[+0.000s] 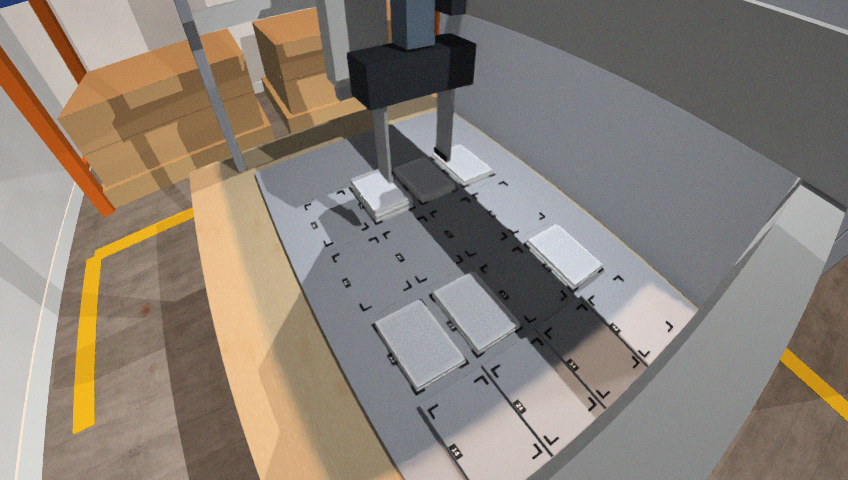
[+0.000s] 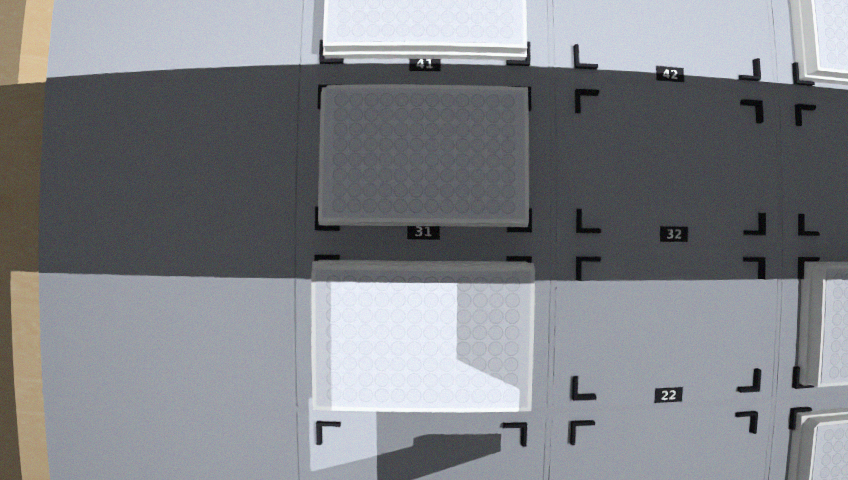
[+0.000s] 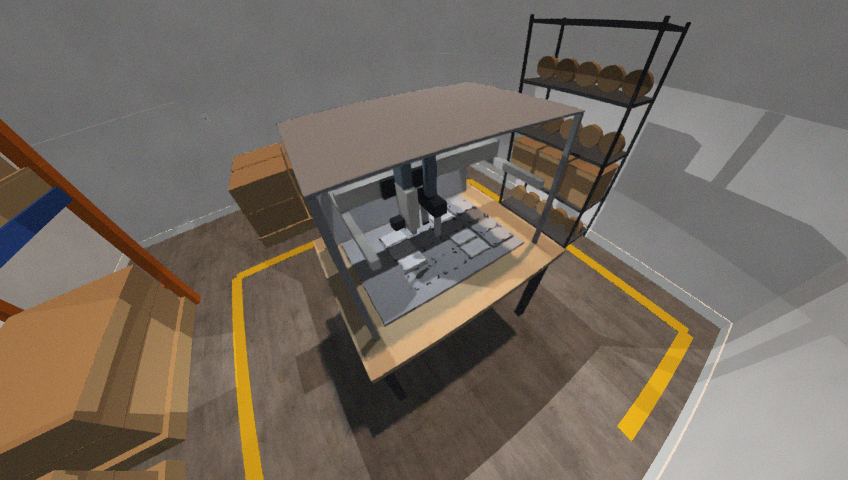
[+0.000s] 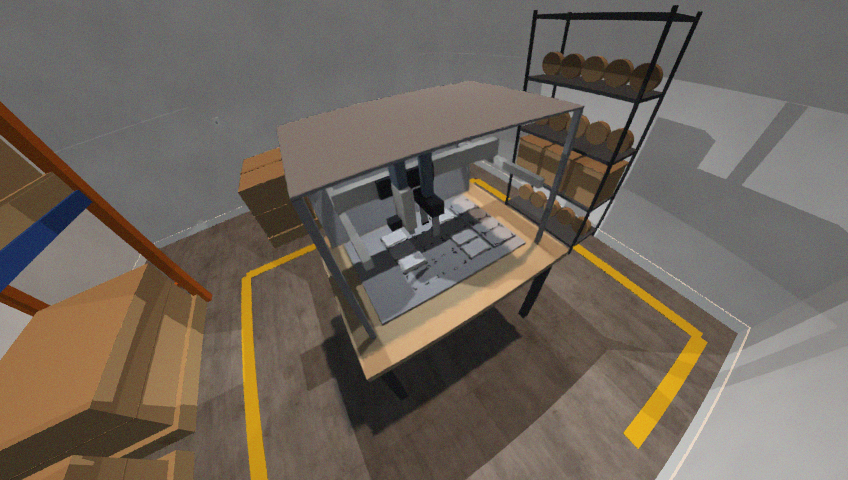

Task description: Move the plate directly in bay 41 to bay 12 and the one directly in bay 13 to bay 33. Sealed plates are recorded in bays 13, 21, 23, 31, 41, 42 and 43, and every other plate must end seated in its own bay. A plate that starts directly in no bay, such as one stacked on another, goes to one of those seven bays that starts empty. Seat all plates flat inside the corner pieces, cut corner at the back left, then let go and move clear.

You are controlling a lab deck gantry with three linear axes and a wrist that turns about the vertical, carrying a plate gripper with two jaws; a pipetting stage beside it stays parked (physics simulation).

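Places are measured from the robot's base along level axes (x ahead, y left, z up), in centimetres.
Pixels of known places: gripper, fingertip midpoint: [image 1: 415, 165] [image 3: 431, 229] [image 4: 430, 229]; robot's base, origin of the base link: [image 1: 306, 206] [image 3: 416, 289] [image 4: 415, 289].
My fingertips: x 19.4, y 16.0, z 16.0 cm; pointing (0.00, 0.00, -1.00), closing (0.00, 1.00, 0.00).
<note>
Ahead of a thing's pixels: the offset from my fingertips to its middle. "*": to the spot under its first point.
My gripper [image 1: 416, 168] [image 3: 430, 224] [image 4: 429, 223] is open and empty, its jaws hanging apart above the plates at the left end of the deck. One plate @(dx -13.0, dy +20.4, dz -15.2 cm) [image 1: 465, 161] [image 2: 424, 20] sits in bay 41. Another plate @(dx -13.0, dy +9.7, dz -15.2 cm) [image 1: 423, 179] [image 2: 423, 154] lies in shadow in bay 31. The stack in bay 21 @(* dx -11.4, dy -1.9, dz -13.2 cm) [image 1: 379, 193] [image 2: 416, 339] looks two plates high. Single plates sit in bay 43 @(* dx +20.2, dy +19.9, dz -14.5 cm) [image 1: 565, 254], bay 23 @(* dx +20.2, dy -1.7, dz -14.5 cm) [image 1: 474, 311] and bay 13 @(* dx +20.3, dy -11.9, dz -14.5 cm) [image 1: 419, 343]. Bay 12 @(* dx +3.3, dy -11.4, dz -16.0 cm) [image 1: 371, 270] and bay 33 @(* dx +19.6, dy +9.9, dz -16.0 cm) [image 1: 523, 281] hold no plate. Cut corners are too small to make out.
Bays 11, 22, 32 @(* dx +3.3, dy +9.1, dz -16.0 cm) [image 2: 672, 172] and 42 show no plate. The pipetting stage [image 3: 407, 208] [image 4: 404, 208] stands close beside my gripper. A wall rises behind the deck. Posts and a roof [image 3: 428, 130] enclose the table. Boxes [image 1: 172, 107] stand beyond the left end.
</note>
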